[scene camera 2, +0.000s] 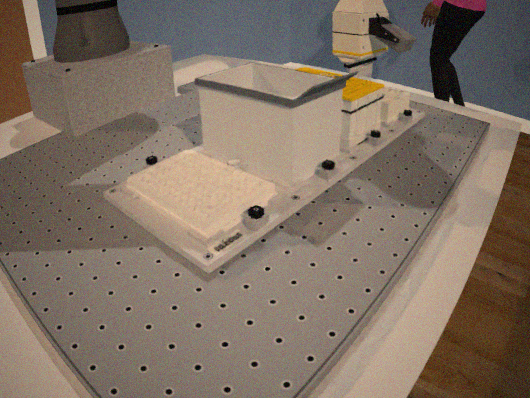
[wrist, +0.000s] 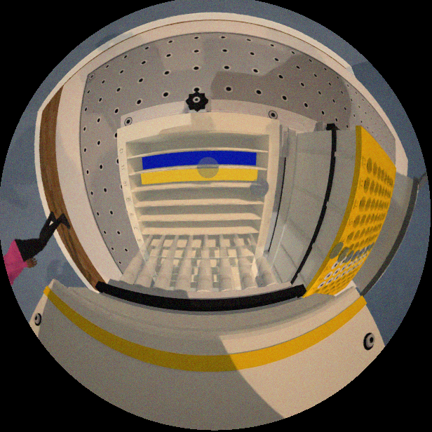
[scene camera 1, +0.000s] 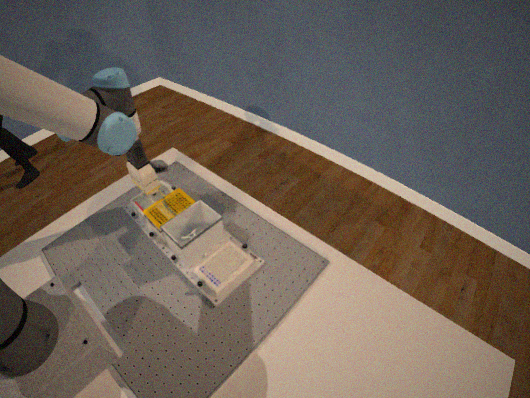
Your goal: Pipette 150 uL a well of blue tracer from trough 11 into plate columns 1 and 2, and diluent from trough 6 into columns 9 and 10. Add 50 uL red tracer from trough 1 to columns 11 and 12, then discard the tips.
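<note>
The eight-channel head [scene camera 1: 145, 180] [scene camera 2: 359, 42] [wrist: 200, 327] carries a row of pale tips [scene camera 2: 361, 70] [wrist: 202, 265]. It is low over the trough block [scene camera 2: 395, 106] [wrist: 197, 122]. In the wrist view the tips reach down around trough 6; their ends are unclear. Trough 11 shows blue liquid [wrist: 199, 159], beside a trough of yellow liquid [wrist: 199, 176]. Red liquid [scene camera 1: 139, 205] shows at the block's other end. The white plate [scene camera 1: 231, 262] [scene camera 2: 200, 187] has blue wells [scene camera 1: 210, 275] near one edge; other well contents are too faint to tell.
A yellow tip rack [scene camera 1: 177, 200] [scene camera 2: 362, 90] [wrist: 359, 145] stands between the trough block and a tall bin [scene camera 1: 179, 231] [scene camera 2: 240, 125]. Loose tips [scene camera 1: 190, 234] lie in the bin. Black knobs [scene camera 2: 256, 212] [wrist: 197, 100] line the base plate. A person [scene camera 2: 450, 45] [wrist: 25, 255] stands beyond the table.
</note>
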